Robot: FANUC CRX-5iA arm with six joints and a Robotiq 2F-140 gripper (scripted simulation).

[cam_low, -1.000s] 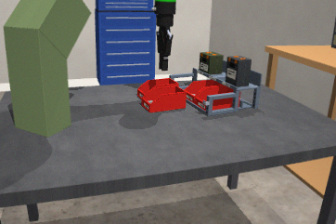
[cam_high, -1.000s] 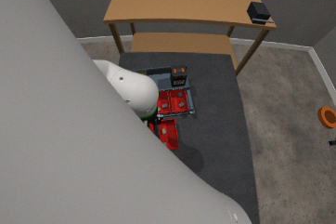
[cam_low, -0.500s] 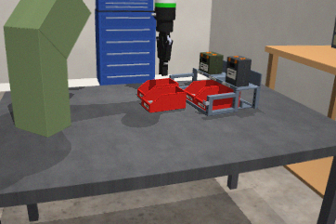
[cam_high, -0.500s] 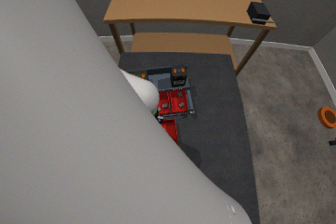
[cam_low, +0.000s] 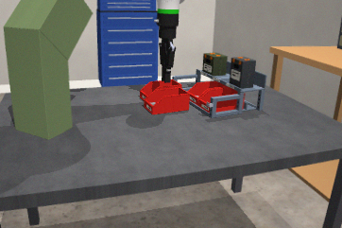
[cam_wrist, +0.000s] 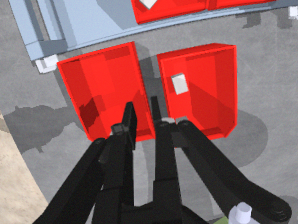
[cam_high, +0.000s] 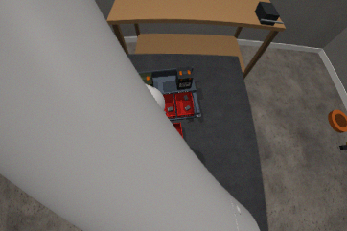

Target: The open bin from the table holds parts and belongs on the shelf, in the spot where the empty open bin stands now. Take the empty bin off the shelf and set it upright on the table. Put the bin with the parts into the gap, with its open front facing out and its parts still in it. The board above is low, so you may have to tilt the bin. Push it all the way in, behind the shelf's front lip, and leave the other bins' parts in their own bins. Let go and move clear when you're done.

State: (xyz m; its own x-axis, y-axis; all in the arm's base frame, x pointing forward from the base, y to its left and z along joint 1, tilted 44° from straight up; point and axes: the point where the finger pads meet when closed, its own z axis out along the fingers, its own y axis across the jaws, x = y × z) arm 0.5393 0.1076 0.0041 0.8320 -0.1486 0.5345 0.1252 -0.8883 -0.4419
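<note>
The part is 12 cm below my hand, 6 cm to the right of it and 1 cm ahead of it. From my hand the other things lie so: grey shelf (22 cm ahead, 6 cm below, 3 cm to the right); dark box (31 cm ahead, 14 cm to the right, 3 cm above).
</note>
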